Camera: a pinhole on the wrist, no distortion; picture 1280 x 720 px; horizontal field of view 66.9 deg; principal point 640.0 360.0 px. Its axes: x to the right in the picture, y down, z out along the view. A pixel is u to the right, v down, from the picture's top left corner.
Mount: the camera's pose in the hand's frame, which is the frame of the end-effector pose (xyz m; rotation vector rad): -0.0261 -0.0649 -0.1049 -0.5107 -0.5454 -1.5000
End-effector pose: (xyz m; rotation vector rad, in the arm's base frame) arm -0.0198 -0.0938 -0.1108 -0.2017 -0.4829 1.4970
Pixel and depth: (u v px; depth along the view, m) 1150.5 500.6 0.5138
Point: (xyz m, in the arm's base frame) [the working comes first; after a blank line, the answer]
In the camera's frame: 0.2708 0.0746 0.5138

-0.2601 -0.1312 0.2918
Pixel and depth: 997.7 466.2 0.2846
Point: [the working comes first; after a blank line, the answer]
In the camera's frame: 0.1051 0.0312 0.2846

-0.1263 -0.1230 0.0390
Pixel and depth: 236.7 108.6 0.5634
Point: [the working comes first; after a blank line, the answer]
In the camera's frame: -0.2345 -0.1462 0.5634

-0.5229 -0.2685 -0.1758
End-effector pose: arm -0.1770 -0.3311 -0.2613 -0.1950 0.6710 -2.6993
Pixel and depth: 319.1 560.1 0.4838
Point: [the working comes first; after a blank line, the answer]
In the camera's frame: -0.1603 0.0999 0.4838

-0.0885 -0.7294 -0.2782
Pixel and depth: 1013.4 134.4 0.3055
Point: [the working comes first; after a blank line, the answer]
In the camera's frame: 0.1178 -0.0711 0.3055

-0.0260 -0.4081 -0.1014
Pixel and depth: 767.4 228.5 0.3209
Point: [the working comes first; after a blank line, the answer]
In the camera's frame: 0.0422 -0.0436 0.3209

-0.0380 -0.4603 -0.1633
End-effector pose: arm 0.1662 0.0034 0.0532 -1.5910 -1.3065 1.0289
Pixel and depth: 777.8 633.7 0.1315
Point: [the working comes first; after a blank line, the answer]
In the camera's frame: 0.0187 0.0372 0.1315

0.1588 0.0119 0.0461
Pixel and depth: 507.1 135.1 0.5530
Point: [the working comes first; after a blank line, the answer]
In the camera's frame: -0.0759 -0.1284 0.5530

-0.0063 -0.1797 -0.3412
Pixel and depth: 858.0 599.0 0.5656
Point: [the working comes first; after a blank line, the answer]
In the camera's frame: 0.1273 0.1395 0.5656

-0.1521 0.1162 -0.2751
